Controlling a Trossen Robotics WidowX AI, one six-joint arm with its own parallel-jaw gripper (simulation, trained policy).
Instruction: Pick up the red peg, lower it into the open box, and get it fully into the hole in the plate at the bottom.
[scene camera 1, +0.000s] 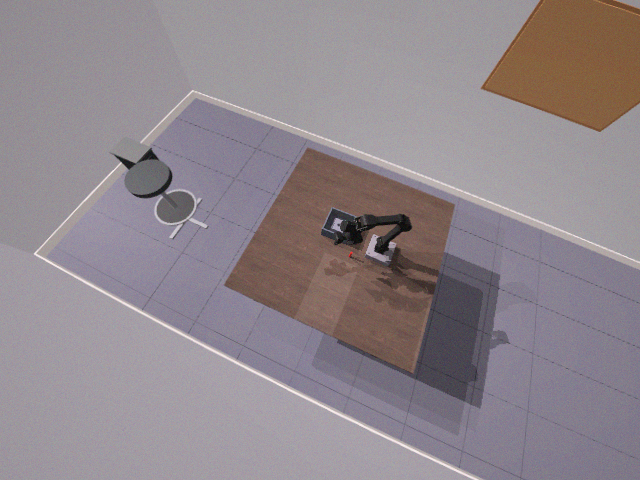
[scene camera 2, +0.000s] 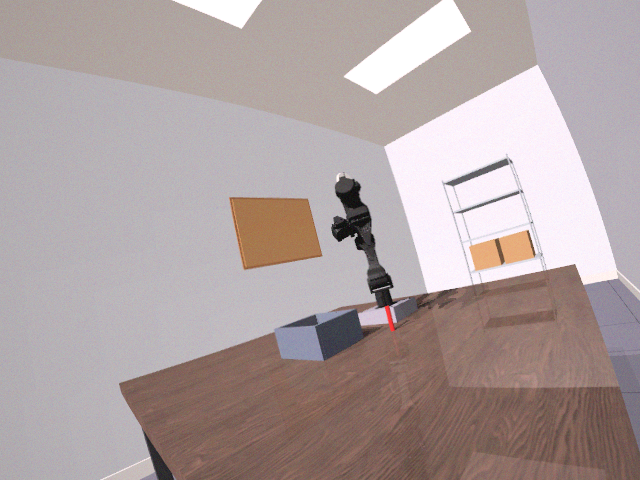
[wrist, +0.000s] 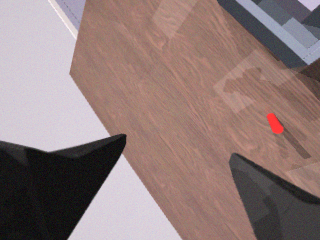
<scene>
My gripper (scene camera 2: 371, 253): 81 cm from the lens. A grey box (scene camera 2: 318, 337) is 78 cm from the lens.
</scene>
